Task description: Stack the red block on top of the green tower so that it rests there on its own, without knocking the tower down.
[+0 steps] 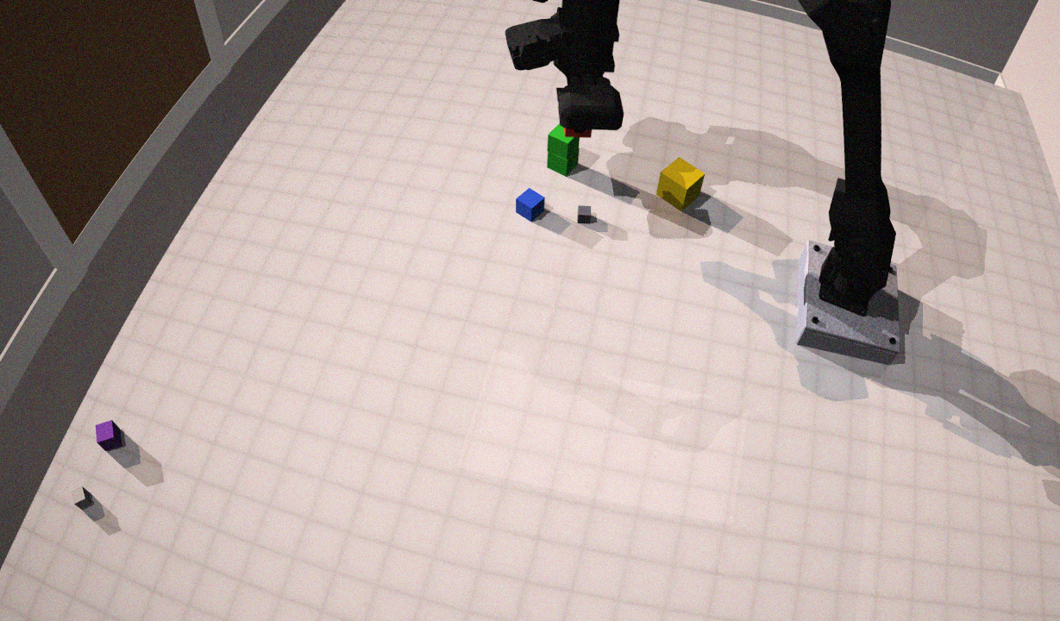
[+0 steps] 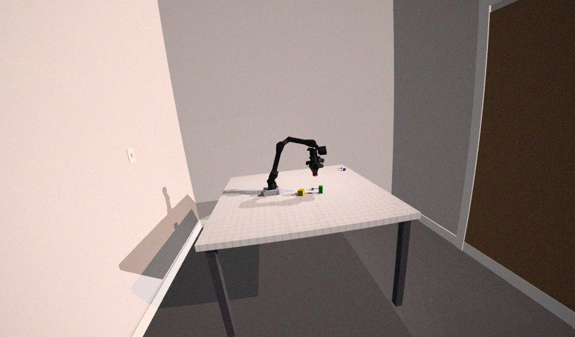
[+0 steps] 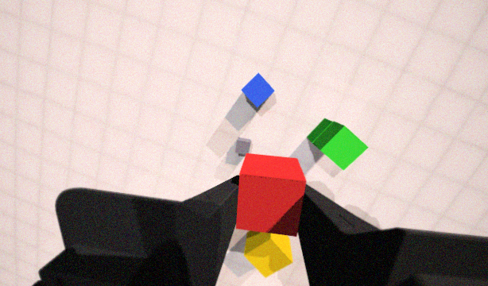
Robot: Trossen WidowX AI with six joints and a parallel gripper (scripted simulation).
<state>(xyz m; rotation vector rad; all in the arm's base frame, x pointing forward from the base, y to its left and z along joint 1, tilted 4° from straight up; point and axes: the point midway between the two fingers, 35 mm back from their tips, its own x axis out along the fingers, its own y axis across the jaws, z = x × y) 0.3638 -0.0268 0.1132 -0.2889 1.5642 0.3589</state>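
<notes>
My gripper tip is now 4 cm short of the blue block, 3 cm to the right of it and 12 cm above it. Round my gripper tip: yellow block (12 cm behind, 7 cm to the right, 11 cm below); red block (1 cm above); small dark cube (2 cm behind, 2 cm to the left, 13 cm below).
</notes>
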